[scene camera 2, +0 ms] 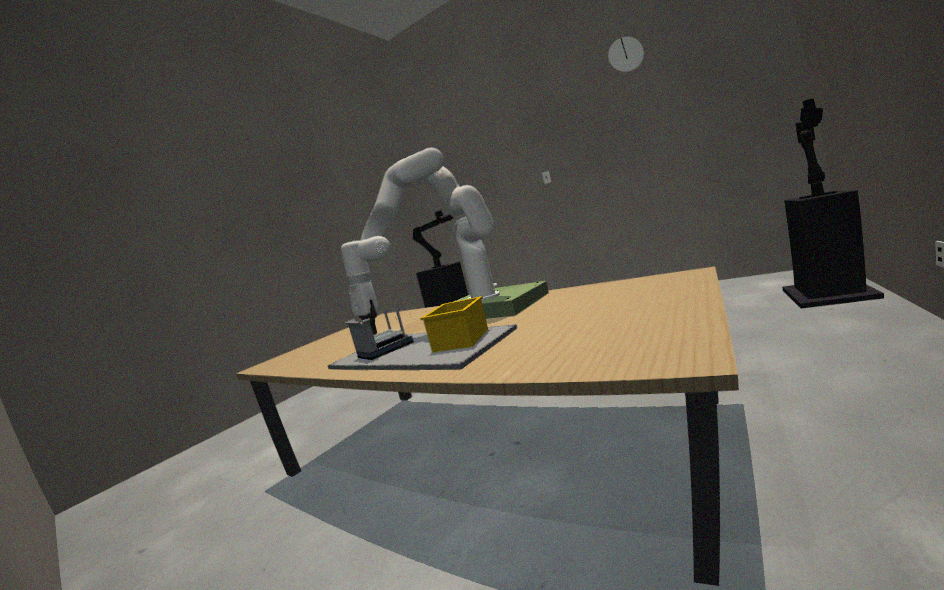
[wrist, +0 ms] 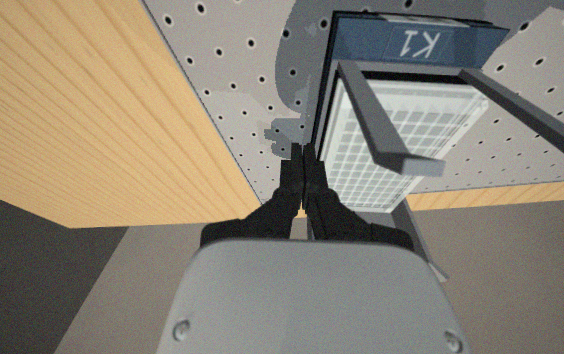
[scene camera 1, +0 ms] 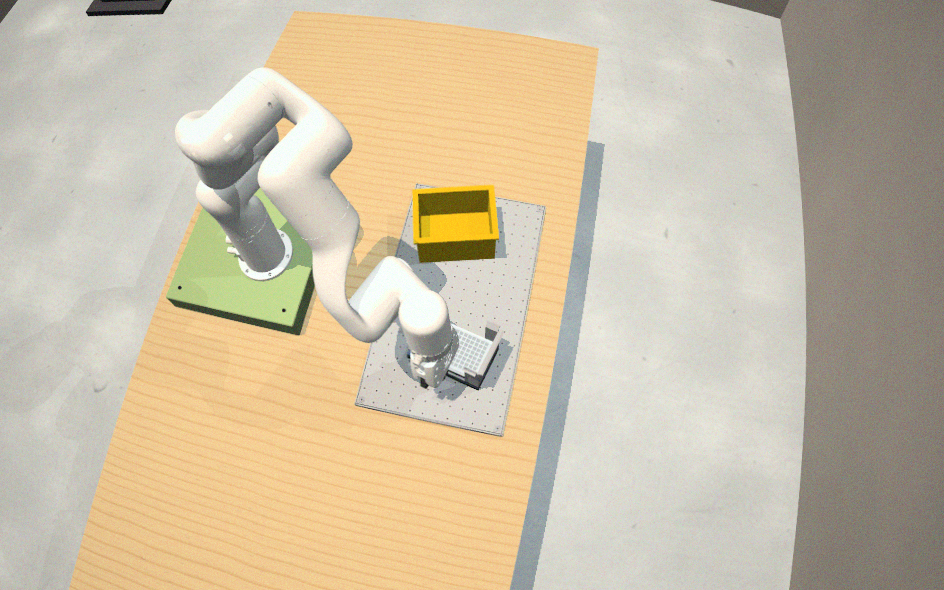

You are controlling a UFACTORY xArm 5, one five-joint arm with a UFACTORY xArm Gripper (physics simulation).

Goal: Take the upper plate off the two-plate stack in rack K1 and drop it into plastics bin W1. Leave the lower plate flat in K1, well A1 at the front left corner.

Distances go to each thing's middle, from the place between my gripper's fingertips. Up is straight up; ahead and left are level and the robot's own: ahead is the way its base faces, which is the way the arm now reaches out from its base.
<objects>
I see my gripper 20 mm short of the pale gridded plate [scene camera 1: 473,348] and 60 mm to the right of it. From my hand the other things lie so: black gridded plate [wrist: 378,75] 20 mm ahead, 60 mm to the left, 20 mm below.
</objects>
